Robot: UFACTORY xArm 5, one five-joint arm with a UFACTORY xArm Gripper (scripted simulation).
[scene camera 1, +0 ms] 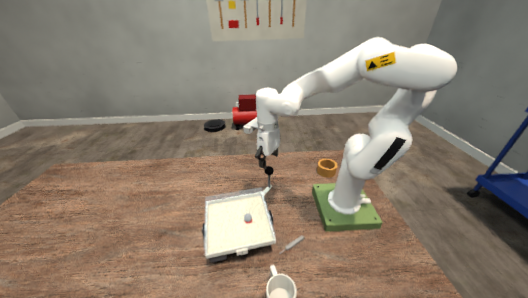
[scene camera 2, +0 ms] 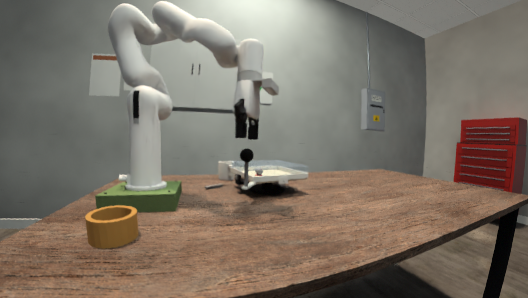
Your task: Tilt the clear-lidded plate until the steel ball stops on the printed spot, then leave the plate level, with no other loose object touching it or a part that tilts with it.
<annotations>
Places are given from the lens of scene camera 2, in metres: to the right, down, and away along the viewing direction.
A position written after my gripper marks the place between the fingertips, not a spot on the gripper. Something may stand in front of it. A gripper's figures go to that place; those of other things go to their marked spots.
my gripper [scene camera 2: 247, 138]: -0.05, -0.03, 0.59
orange ring [scene camera 2: 113, 233]: -0.27, 0.15, 0.32
</annotations>
